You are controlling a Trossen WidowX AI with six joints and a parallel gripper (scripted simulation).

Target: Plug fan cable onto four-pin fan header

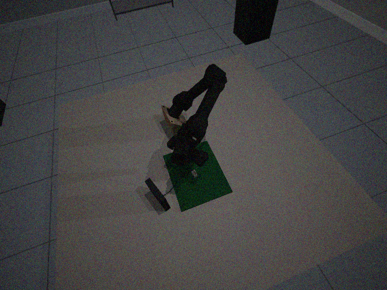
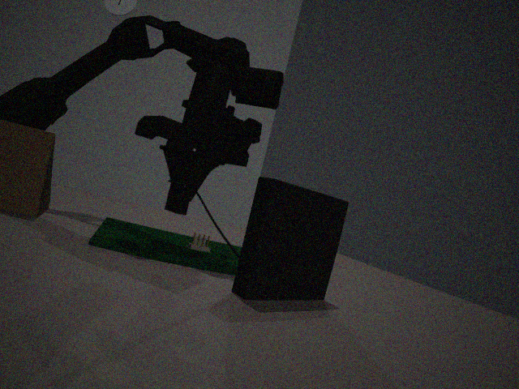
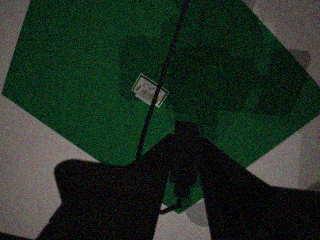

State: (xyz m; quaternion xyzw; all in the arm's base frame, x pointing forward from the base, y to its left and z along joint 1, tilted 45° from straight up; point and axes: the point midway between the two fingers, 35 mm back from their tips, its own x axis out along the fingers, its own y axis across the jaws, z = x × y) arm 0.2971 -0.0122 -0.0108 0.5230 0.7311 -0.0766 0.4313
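The white four-pin fan header is 70 mm below my gripper tip, 40 mm ahead of it and 10 mm to the left of it. From my gripper tip the other things lie so: green board 80 mm below, 40 mm ahead, 10 mm to the left; then black fan 170 mm to the right, 100 mm ahead, 10 mm below; then black plug 10 mm to the left, 10 mm behind.
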